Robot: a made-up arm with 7 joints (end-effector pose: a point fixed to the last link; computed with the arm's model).
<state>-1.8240 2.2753 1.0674 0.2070 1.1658 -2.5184 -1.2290</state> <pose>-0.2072 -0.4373 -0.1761 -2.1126 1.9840 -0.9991</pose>
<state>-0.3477 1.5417 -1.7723 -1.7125 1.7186 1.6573 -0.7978</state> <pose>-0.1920 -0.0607 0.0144 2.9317 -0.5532 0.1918</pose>
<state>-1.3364 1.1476 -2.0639 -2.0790 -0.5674 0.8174 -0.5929</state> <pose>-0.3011 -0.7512 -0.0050 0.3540 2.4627 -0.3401</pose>
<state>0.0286 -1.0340 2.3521 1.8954 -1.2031 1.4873 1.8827</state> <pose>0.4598 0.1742 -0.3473 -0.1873 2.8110 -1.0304</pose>
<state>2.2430 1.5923 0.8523 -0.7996 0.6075 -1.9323 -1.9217</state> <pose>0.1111 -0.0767 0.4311 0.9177 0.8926 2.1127</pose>
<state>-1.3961 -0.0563 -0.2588 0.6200 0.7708 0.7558 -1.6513</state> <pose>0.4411 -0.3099 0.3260 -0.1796 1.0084 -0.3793</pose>
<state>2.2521 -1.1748 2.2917 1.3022 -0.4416 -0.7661 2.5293</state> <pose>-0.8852 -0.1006 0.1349 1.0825 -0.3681 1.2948</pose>
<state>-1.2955 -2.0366 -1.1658 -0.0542 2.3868 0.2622 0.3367</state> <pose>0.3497 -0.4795 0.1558 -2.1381 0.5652 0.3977</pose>
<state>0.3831 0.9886 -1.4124 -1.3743 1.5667 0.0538 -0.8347</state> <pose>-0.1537 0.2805 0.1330 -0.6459 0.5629 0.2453</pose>
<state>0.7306 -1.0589 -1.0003 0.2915 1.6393 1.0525 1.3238</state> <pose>-0.3432 -0.1632 -0.0304 0.1991 -2.2828 1.4718</pose>
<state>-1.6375 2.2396 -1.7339 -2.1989 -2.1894 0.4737 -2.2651</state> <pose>0.3081 -1.0899 0.3705 -1.1234 -0.5323 -1.9485</pose>
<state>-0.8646 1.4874 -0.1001 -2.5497 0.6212 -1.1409 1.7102</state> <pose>-0.0566 0.0203 -0.0441 -0.9090 -1.2281 -2.0310</pose>
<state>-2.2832 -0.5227 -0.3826 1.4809 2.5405 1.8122 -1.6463</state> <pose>0.2501 0.5818 0.7095 0.5115 2.0519 1.4604</pose>
